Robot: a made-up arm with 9 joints. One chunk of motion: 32 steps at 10 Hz.
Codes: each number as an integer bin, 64 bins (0 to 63) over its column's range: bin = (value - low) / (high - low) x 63, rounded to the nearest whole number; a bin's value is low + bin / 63 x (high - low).
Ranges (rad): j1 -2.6..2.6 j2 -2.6..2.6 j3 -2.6..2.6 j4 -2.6..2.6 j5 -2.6..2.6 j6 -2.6..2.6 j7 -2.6..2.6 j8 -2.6..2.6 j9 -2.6..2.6
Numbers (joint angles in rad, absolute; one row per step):
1: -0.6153 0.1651 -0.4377 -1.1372 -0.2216 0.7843 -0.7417 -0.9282 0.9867
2: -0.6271 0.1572 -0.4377 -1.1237 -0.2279 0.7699 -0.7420 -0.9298 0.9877
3: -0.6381 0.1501 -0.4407 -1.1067 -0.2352 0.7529 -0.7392 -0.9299 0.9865
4: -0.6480 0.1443 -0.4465 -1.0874 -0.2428 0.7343 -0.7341 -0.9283 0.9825
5: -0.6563 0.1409 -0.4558 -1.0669 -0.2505 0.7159 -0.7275 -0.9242 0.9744
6: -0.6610 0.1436 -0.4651 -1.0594 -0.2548 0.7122 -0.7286 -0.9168 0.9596
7: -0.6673 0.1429 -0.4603 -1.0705 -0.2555 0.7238 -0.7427 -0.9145 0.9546
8: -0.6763 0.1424 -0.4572 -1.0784 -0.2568 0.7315 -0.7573 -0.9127 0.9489
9: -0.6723 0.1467 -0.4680 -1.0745 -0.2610 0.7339 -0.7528 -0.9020 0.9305
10: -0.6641 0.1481 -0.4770 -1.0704 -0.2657 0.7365 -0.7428 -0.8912 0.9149
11: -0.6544 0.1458 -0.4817 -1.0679 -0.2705 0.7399 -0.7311 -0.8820 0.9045
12: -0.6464 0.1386 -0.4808 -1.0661 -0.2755 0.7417 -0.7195 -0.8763 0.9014
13: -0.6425 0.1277 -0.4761 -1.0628 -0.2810 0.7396 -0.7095 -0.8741 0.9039
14: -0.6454 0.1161 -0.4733 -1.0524 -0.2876 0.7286 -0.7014 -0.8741 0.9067
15: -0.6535 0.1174 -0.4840 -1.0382 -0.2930 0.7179 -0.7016 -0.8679 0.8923
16: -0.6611 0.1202 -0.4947 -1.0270 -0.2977 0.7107 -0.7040 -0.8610 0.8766
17: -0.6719 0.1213 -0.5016 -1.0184 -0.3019 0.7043 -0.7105 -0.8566 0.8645
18: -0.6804 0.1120 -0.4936 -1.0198 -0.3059 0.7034 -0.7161 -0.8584 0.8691
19: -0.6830 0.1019 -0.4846 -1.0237 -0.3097 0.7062 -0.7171 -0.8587 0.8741
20: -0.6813 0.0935 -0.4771 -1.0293 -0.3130 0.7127 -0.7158 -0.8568 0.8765
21: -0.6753 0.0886 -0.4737 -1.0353 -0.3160 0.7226 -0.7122 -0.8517 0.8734
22: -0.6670 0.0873 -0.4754 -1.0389 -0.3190 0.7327 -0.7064 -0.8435 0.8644
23: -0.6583 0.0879 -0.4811 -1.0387 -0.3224 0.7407 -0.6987 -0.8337 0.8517
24: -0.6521 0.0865 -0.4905 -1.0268 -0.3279 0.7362 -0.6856 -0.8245 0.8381
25: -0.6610 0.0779 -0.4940 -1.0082 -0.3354 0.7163 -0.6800 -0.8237 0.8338
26: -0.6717 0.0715 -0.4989 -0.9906 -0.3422 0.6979 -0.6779 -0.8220 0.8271
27: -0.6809 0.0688 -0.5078 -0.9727 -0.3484 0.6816 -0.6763 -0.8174 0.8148
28: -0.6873 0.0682 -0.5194 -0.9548 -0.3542 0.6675 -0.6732 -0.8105 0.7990
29: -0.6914 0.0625 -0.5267 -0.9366 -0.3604 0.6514 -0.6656 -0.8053 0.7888
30: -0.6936 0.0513 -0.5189 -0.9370 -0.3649 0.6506 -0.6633 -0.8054 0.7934
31: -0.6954 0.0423 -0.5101 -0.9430 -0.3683 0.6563 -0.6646 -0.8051 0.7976
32: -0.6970 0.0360 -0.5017 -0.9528 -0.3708 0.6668 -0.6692 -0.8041 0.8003
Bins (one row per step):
1: 24 34 26 18 29 41 23 20 43
2: 24 33 26 18 29 41 23 20 43
3: 24 33 26 18 29 41 23 20 43
4: 24 33 26 18 29 40 23 20 43
5: 24 33 26 19 28 40 23 20 43
6: 23 33 26 19 28 40 23 20 43
7: 23 33 26 19 28 40 23 20 43
8: 23 33 26 18 28 40 22 20 43
9: 23 33 26 18 28 40 22 21 43
10: 23 33 26 19 28 40 23 21 43
11: 24 33 26 19 28 40 23 21 42
12: 24 33 26 19 28 40 23 21 42
13: 24 33 26 19 28 40 23 21 42
14: 24 33 26 19 28 40 23 21 42
15: 24 33 26 19 28 40 23 21 42
16: 23 33 26 19 28 40 23 21 42
17: 23 33 25 19 28 40 23 21 42
18: 23 33 26 19 28 40 23 21 42
19: 23 33 26 19 28 40 23 21 42
20: 23 33 26 19 28 40 23 21 42
21: 23 33 26 19 28 40 23 21 42
22: 23 33 26 19 28 40 23 21 42
23: 24 33 26 19 28 40 23 21 42
24: 24 33 26 19 28 40 23 22 42
25: 23 32 26 19 27 40 23 22 42
26: 23 32 25 19 27 40 23 22 42
27: 23 32 25 20 27 40 23 22 41
28: 23 32 25 20 27 40 23 22 41
29: 23 32 25 20 27 39 23 22 41
30: 23 32 25 20 27 39 23 22 41
31: 23 32 25 20 27 39 23 22 41
32: 23 32 25 20 27 40 23 22 41

